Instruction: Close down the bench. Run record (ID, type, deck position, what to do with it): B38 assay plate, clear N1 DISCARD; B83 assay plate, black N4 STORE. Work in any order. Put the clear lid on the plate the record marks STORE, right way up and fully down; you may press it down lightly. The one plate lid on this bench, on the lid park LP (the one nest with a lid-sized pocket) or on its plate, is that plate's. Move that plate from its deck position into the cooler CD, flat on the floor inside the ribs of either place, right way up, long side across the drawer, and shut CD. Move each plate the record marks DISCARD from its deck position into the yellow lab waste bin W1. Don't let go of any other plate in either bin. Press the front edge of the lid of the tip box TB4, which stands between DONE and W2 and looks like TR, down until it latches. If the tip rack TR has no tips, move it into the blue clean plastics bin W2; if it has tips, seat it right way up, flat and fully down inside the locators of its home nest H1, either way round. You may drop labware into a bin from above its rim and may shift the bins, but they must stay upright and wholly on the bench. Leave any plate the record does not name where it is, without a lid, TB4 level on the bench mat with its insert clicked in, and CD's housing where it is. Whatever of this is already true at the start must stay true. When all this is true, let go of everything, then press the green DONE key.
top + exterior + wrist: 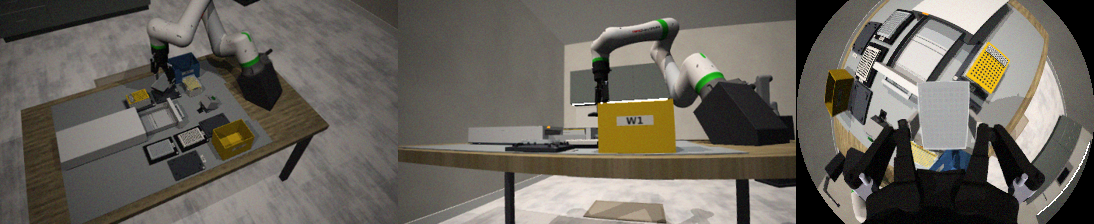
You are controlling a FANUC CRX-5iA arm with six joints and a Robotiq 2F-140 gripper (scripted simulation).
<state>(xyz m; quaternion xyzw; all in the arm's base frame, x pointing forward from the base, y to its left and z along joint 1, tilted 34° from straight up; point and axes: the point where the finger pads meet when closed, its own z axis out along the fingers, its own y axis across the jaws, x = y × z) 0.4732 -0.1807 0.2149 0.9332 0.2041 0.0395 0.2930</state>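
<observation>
My gripper is now 140 mm short of the cooler drawer, 140 mm above it and 120 mm to the right of it. Round my hand: clear lid 10 mm below; yellow tip rack TR 140 mm ahead, 110 mm below, 80 mm to the right; black plate 20 mm below.
</observation>
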